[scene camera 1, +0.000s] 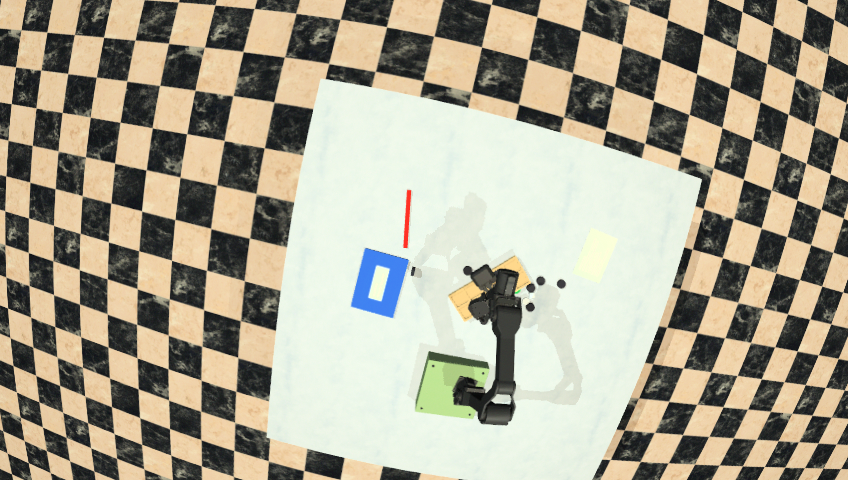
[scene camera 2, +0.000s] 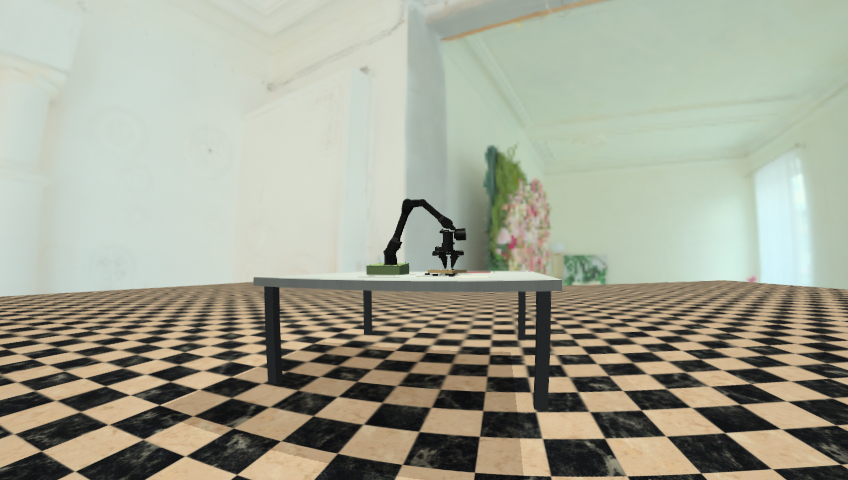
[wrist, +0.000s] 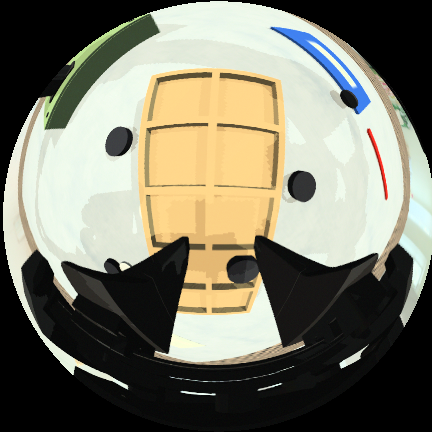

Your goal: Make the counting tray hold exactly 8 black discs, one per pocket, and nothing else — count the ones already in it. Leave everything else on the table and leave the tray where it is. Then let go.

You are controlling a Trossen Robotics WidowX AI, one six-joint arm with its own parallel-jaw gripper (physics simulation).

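Note:
The tan counting tray (scene camera 1: 458,297) (wrist: 175,160) has two columns of pockets. In the wrist view one black disc (wrist: 242,270) appears to lie in a right-column pocket, fourth row from the top; the other pockets that show have no disc, and the left finger hides part of the tray. Black discs lie beside the tray, one to the left (wrist: 119,141) and one to the right (wrist: 301,186) in the wrist view. Several more discs (scene camera 1: 540,280) lie right of the tray in scene camera 1. My gripper (scene camera 2: 448,267) (wrist: 221,241) is partly open and empty, pointing down low over the tray.
A blue frame (scene camera 1: 358,285) (wrist: 362,102) lies left, a small dark piece (scene camera 1: 413,271) (wrist: 349,98) beside it. A red strip (scene camera 1: 407,218) (wrist: 378,162) is behind. A pale yellow card (scene camera 1: 595,255) lies right; a white piece (scene camera 1: 527,299) is among the discs. My green base (scene camera 1: 434,380) stands in front.

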